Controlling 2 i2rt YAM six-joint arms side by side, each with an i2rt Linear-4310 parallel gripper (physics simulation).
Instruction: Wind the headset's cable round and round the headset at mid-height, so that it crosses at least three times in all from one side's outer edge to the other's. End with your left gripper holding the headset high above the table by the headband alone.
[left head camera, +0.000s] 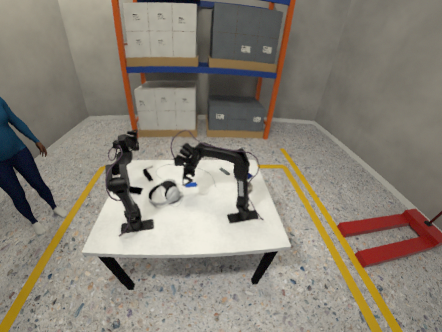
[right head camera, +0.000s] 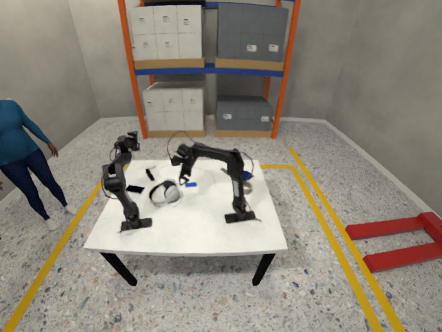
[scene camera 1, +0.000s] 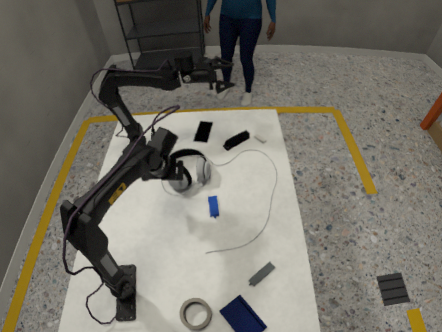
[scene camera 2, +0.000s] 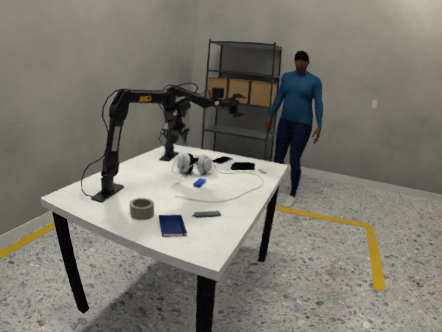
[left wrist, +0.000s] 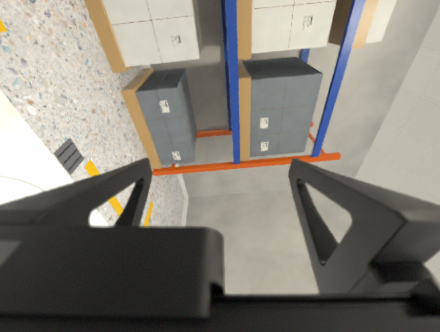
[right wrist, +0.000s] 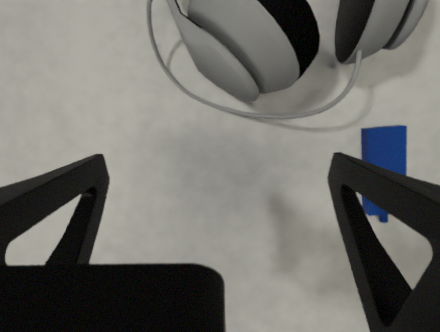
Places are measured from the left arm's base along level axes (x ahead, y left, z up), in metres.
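Pixels of known places: left gripper, fingertip midpoint: (left head camera: 137, 136) (right head camera: 137, 137) (scene camera 1: 234, 74) (scene camera 2: 247, 106) (left wrist: 220, 166); right gripper, fingertip midpoint: (left head camera: 183, 180) (right head camera: 181, 180) (scene camera 1: 166, 174) (scene camera 2: 176, 141) (right wrist: 218, 165); left arm's base, link origin: (left head camera: 137, 226) (right head camera: 136, 224) (scene camera 2: 169, 156); right arm's base, link origin: (left head camera: 242, 217) (right head camera: 240, 217) (scene camera 1: 126, 292) (scene camera 2: 108, 193).
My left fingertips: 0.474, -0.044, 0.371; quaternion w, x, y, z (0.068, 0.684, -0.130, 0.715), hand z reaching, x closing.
Observation:
Ahead of a thing's pixels: the offset from my left fingertips to its top centre, as dx, dy, dz.
The grey headset (left head camera: 172, 195) (right head camera: 171, 194) (scene camera 1: 203, 170) (scene camera 2: 202, 165) (right wrist: 225, 65) rests on the table, with a black headband. A thin grey cord loops between its ear cups in the right wrist view. The long grey cable (scene camera 1: 276, 176) (scene camera 2: 215, 201) leaves one cup and curves widely over the table to a loose end. My left gripper (left head camera: 137, 140) (right head camera: 138, 141) (scene camera 1: 233, 74) (scene camera 2: 245, 106) (left wrist: 220, 166) is open and empty, high and away from the headset. My right gripper (right wrist: 218, 165) is open and empty above the table beside the headset, pointing down; my right arm partly covers the headset in scene camera 1.
A blue block {-0.174, -0.344, -0.355} (scene camera 1: 213, 206) (right wrist: 395, 145) lies near the headset. A black phone {-0.138, +0.097, -0.363} (scene camera 1: 203, 131), a black case {+0.006, -0.015, -0.331} (scene camera 1: 236, 140) and a small white piece {+0.125, -0.026, -0.359} (scene camera 1: 260, 139) lie beyond it. A grey stick {-0.067, -0.650, -0.361} (scene camera 1: 261, 274), a tape roll {-0.312, -0.734, -0.323} (scene camera 1: 184, 310) and a blue notebook {-0.166, -0.782, -0.359} (scene camera 1: 242, 314) (scene camera 2: 172, 225) lie at the other end.

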